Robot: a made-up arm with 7 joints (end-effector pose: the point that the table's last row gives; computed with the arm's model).
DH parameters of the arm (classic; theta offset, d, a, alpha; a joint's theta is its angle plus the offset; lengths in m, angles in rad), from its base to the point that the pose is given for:
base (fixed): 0 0 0 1.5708
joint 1: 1.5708 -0.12 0 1.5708
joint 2: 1.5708 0 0 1.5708
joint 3: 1.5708 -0.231 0 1.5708
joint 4: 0 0 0 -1.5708
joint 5: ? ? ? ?
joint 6: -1.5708 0 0 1.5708
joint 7: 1.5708 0 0 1.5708
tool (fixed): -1.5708 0 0 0
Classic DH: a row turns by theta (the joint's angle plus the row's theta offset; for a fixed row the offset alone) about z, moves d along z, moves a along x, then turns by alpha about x.
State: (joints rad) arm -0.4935 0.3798 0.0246 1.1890 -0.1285 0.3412 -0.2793
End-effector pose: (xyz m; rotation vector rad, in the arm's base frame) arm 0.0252 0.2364 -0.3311 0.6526 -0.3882 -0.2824
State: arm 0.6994 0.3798 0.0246 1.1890 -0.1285 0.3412 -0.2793
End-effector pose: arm 0.3171 0.2364 -0.0988 0.7706 -1.5251 0.1467
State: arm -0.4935 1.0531 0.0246 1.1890 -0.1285 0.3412 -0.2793
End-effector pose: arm 0.0885 0.3854 -0.2135 1.1729 -0.4102 -0.7167
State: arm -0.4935 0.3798 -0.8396 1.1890 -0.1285 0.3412 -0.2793
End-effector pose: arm -0.0513 0.1085 -0.3479 0.0687 -0.3399 -0.9478
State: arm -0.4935 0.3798 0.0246 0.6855 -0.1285 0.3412 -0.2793
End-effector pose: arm -0.0593 0.2638 -0.3680 0.6686 0.1262 -0.2788
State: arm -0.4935 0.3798 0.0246 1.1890 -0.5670 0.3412 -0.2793
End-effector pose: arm 0.0252 0.2364 -0.3311 0.8598 -0.3889 -0.6760
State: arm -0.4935 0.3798 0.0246 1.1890 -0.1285 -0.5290 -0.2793
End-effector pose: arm 0.0252 0.2364 -0.3311 0.4556 -1.2578 -0.3172
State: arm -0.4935 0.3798 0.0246 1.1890 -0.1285 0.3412 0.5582
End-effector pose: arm 0.0252 0.2364 -0.3311 -0.1692 -0.2358 -0.4088
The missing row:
joint 5: 0 -0.193 0 -1.5708
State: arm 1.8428 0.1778 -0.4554 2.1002 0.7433 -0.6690 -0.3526
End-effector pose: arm 0.0989 0.0715 0.1829 1.1368 1.8859 0.2667
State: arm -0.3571 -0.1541 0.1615 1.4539 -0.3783 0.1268 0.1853
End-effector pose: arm 0.0880 0.1115 -0.3053 0.0676 -0.9111 -0.1780
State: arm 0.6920 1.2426 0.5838 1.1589 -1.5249 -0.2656 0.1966
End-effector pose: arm 0.1181 0.4432 0.0887 2.2173 -0.3128 -0.7533
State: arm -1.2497 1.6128 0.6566 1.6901 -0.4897 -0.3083 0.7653
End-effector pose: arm 0.1671 0.3229 -0.1044 0.2358 -0.0350 -2.2429
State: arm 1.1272 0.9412 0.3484 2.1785 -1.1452 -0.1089 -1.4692
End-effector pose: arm 0.0887 0.2495 0.1228 -1.1095 0.8280 -0.6247
